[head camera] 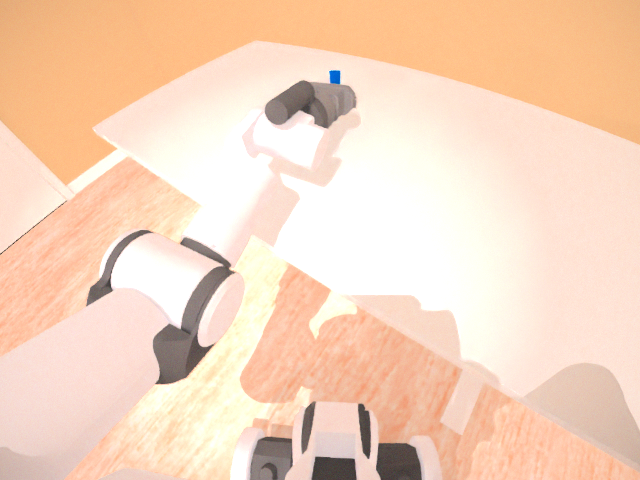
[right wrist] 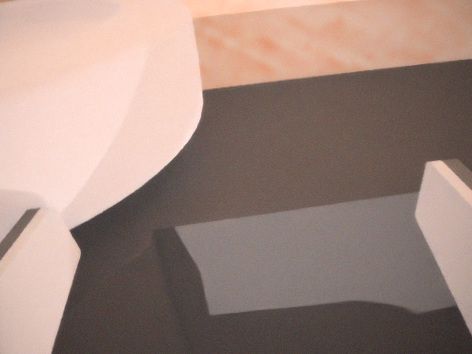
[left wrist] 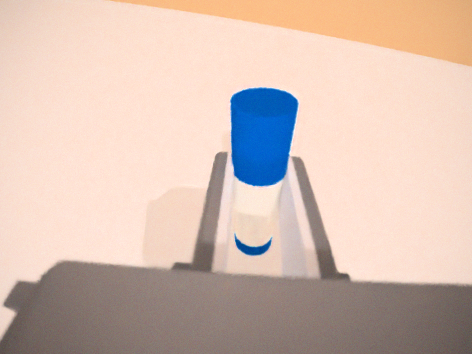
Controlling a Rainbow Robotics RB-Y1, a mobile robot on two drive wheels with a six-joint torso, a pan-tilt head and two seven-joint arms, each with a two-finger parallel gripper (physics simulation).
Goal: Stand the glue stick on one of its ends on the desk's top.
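Frame: origin at the robot's base, x left, y back, z up, level; millimetres.
Seen in the pictures: left gripper, fingertip midpoint: [head camera: 336, 88] [left wrist: 257, 168]; right gripper, fingertip midpoint: [right wrist: 238, 210].
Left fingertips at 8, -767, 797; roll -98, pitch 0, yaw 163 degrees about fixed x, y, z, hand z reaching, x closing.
A point is followed by its place in that frame, as x, y, z.
The glue stick [head camera: 334, 76] {11, -753, 829} [left wrist: 262, 137] {14, -754, 830} has a wide blue cap, a white body and a thin blue band at its other end. It is held cap up, roughly upright, over the white desk top [head camera: 465, 180] {-241, -553, 720} [left wrist: 100, 125] {126, -914, 720}. My left gripper [head camera: 337, 97] {8, -767, 797} [left wrist: 257, 168] {8, -767, 797} is shut on it, one finger on each side of the body. In the head camera view the hand hides the stick below its cap. I cannot tell whether the lower end touches the desk. My right gripper [right wrist: 238, 210] {-250, 106, 193} is open with its fingers wide apart, away from the desk top.
The far edge of the desk runs behind the glue stick. The wooden floor [head camera: 289, 361] {187, -337, 0} [right wrist: 300, 50] {-233, 176, 0} lies in front of the desk. A white panel [head camera: 25, 191] {2017, -1109, 224} stands at the far left. A dark grey surface [right wrist: 300, 135] {-227, 145, 115} and a white rounded part [right wrist: 100, 100] lie beyond the right fingers.
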